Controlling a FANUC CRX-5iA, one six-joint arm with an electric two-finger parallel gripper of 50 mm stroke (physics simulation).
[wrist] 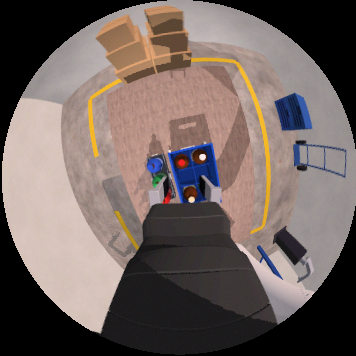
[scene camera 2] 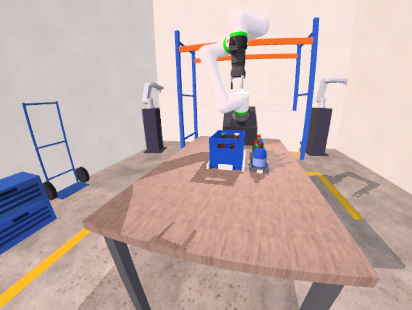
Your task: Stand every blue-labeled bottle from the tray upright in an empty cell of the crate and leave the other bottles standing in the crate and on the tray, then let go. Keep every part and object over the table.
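Where they show: gripper, fingertip midpoint: point(wrist: 183, 182) point(scene camera 2: 236, 89); arm's base at its link origin: point(scene camera 2: 240, 116).
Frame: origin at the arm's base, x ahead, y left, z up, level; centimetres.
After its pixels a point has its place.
Observation:
A blue-labeled bottle point(scene camera 2: 259, 159) {y 3.0, x 67.1, z -17.3 cm} point(wrist: 155, 166) {y 2.3, x 62.7, z -12.0 cm} stands upright at the near end of the tray point(scene camera 2: 266, 169) {y 6.7, x 69.2, z -22.2 cm}. Behind it on the tray are a green bottle point(wrist: 159, 179) {y 3.4, x 56.2, z -12.3 cm} and a red bottle point(wrist: 167, 199) {y 4.4, x 45.0, z -12.5 cm}, partly hidden by a finger in the wrist view. The blue crate point(scene camera 2: 226, 153) {y -14.7, x 64.5, z -14.9 cm} point(wrist: 216, 164) {y -22.5, x 53.8, z -6.7 cm} stands beside the tray. In it, the wrist view shows a red-capped bottle point(wrist: 181, 162) {y -9.6, x 59.9, z -7.9 cm}, a white-capped bottle point(wrist: 202, 157) {y -18.6, x 58.5, z -7.9 cm} and a cream-capped bottle point(wrist: 191, 196) {y -7.8, x 43.8, z -8.3 cm}; middle cells look empty. A green cap point(scene camera 2: 223, 135) {y -16.1, x 42.8, z -9.3 cm} also shows in the crate. My gripper point(scene camera 2: 237, 87) {y -9.5, x 59.3, z 19.0 cm} point(wrist: 183, 182) {y -9.5, x 59.3, z 19.0 cm} is open and empty, high above the crate.
The wooden table point(scene camera 2: 220, 215) {y -17.6, x 104.3, z -24.3 cm} point(wrist: 145, 110) {y -2.2, x 96.3, z -24.3 cm} carries the crate and tray. The robot's pedestal point(scene camera 2: 240, 125) {y -1.1, x 10.3, z -7.1 cm} is behind them. Cardboard boxes point(wrist: 167, 37) stand past the table's far end in the wrist view. A hand truck point(scene camera 2: 51, 146) and blue cabinet point(scene camera 2: 22, 210) stand on the floor.

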